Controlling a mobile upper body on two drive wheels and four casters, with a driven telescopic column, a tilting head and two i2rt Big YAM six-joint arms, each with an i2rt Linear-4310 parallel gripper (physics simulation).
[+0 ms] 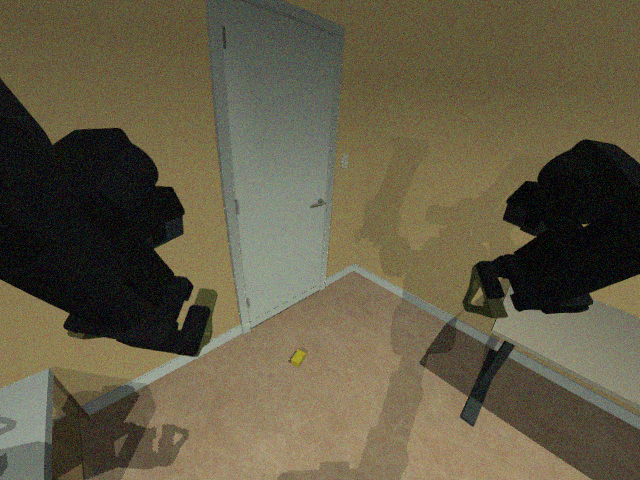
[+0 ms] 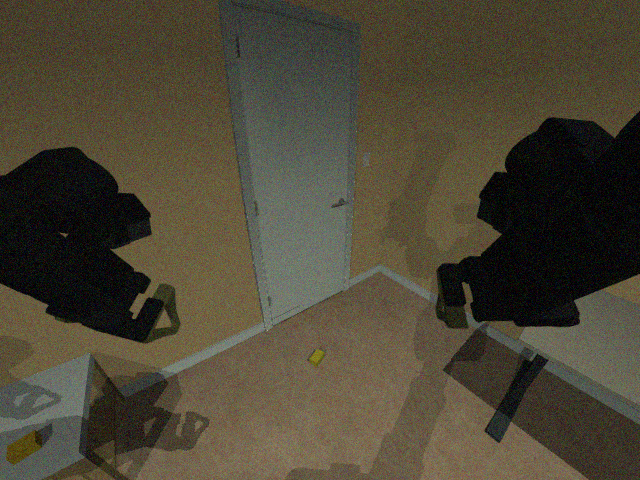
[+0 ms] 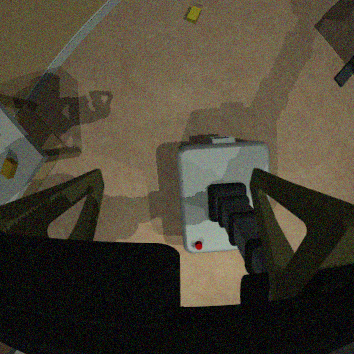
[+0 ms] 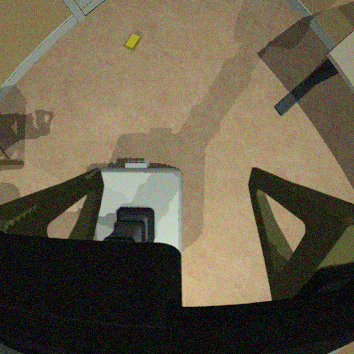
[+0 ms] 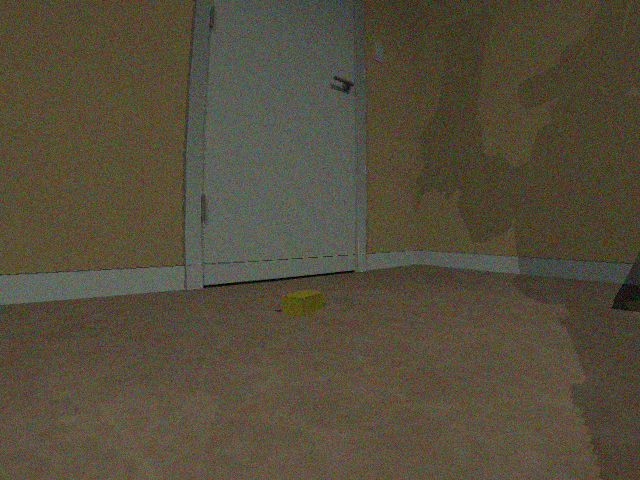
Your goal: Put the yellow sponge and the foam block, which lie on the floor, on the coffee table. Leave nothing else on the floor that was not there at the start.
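Frame: origin at the left arm's base, x ahead, y left, z up, level; millimetres.
Seen in the pictures: left gripper, fingertip midpoint: (image 1: 173, 332) (image 2: 149, 322) (image 3: 176, 176); right gripper, fingertip midpoint: (image 1: 492, 305) (image 2: 472, 313) (image 4: 175, 175).
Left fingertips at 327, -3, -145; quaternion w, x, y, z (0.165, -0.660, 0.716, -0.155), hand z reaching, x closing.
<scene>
Pixels of each thing's middle, then the offset from my left fingertips to it, as dx, dy, dz. "spot": a spot on its surface instead. Level surfaces: height alone.
- bright yellow block, body centre: (image 5: 302, 302) (image 3: 193, 14) (image 1: 298, 358) (image 2: 316, 357) (image 4: 132, 41) +861, -139, -1237
- orange-yellow block, body centre: (image 3: 8, 167) (image 2: 24, 446) -25, +912, -787
- coffee table, surface height: dz -810
- dark leg, surface spot: (image 2: 516, 397) (image 1: 485, 383) spot: +592, -1390, -1208
A bright yellow block (image 1: 298, 357) (image 2: 316, 357) (image 3: 194, 14) (image 4: 132, 41) (image 5: 302, 302), which looks like the yellow sponge, lies flat on the floor in front of the door. An orange-yellow block (image 2: 24, 446) (image 3: 8, 168), which looks like the foam block, lies on the white top of the coffee table (image 1: 25, 395) (image 2: 62, 374) (image 3: 26, 161) at the left. My left gripper (image 1: 144, 341) (image 2: 111, 322) (image 3: 176, 176) is open and empty, high above the floor. My right gripper (image 1: 532, 307) (image 2: 504, 319) (image 4: 175, 175) is open and empty, also high and away from both blocks.
A white door (image 1: 279, 155) (image 2: 297, 155) (image 5: 279, 144) stands behind the floor block, beside a wall corner. At the right is a pale-topped piece of furniture (image 1: 573, 341) (image 2: 578, 330) with a dark leg (image 1: 485, 384) (image 2: 516, 397) (image 4: 292, 100). My white base (image 3: 200, 170) (image 4: 167, 195) shows below the wrists.
</scene>
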